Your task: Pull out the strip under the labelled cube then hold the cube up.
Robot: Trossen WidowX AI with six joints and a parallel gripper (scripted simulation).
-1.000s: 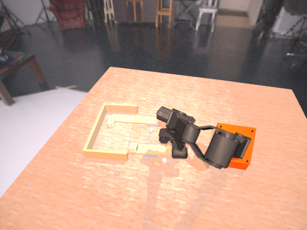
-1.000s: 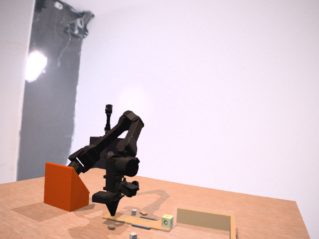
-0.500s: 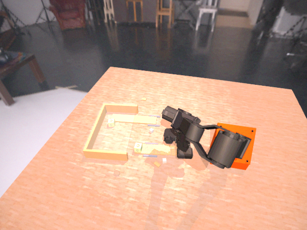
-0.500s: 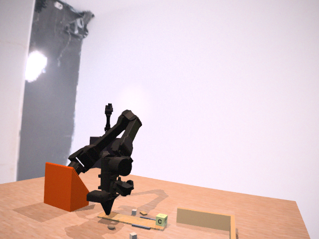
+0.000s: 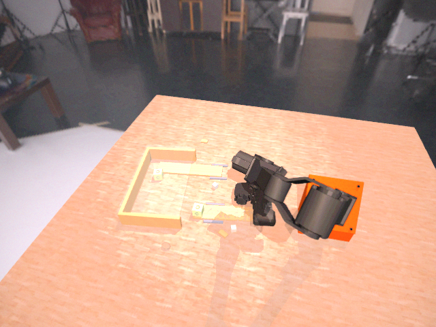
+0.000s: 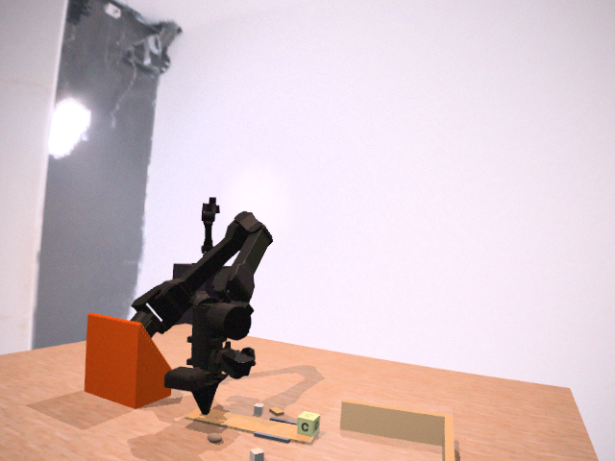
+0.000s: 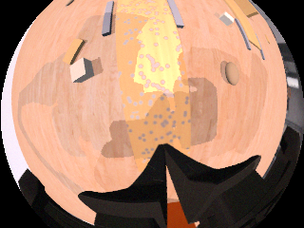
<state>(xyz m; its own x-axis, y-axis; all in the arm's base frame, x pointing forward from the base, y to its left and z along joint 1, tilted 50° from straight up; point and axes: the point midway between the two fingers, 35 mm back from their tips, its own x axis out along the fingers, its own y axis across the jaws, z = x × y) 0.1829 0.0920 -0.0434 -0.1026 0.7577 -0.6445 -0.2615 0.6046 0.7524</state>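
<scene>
The orange speckled strip lies 90 mm ahead of my gripper tip and 20 mm to the left of it.
</scene>
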